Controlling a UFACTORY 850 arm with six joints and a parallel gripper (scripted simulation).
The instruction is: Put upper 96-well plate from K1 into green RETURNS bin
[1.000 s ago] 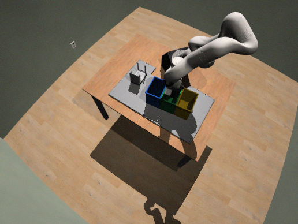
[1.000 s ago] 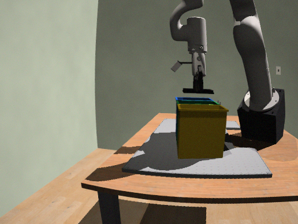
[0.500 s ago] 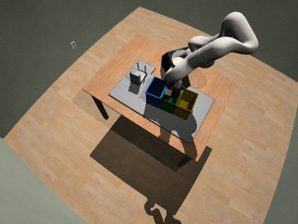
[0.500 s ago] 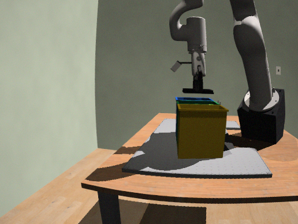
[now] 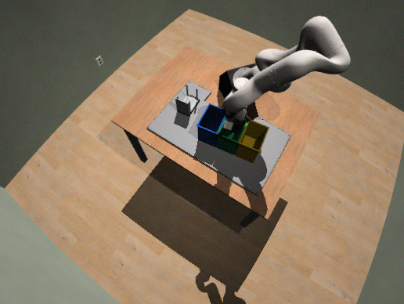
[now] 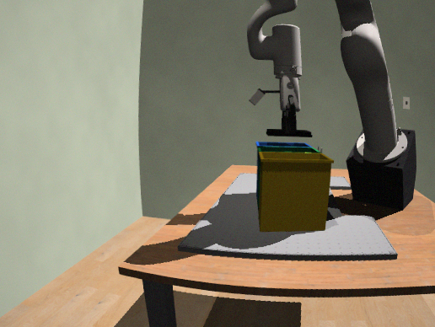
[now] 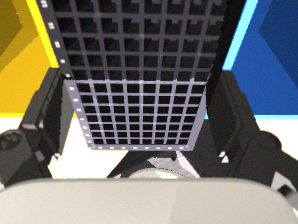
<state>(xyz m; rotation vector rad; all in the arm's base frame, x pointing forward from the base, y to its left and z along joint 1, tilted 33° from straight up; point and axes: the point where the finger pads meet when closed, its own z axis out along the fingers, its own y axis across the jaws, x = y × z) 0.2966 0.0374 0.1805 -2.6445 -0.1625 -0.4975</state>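
Right now the green bin is 15 cm below my hand. Also, from my hand: 96-well plate 1 cm below; then blue bin 3 cm ahead, 13 cm to the right, 15 cm below; then yellow bin 3 cm behind, 13 cm to the left, 15 cm below.
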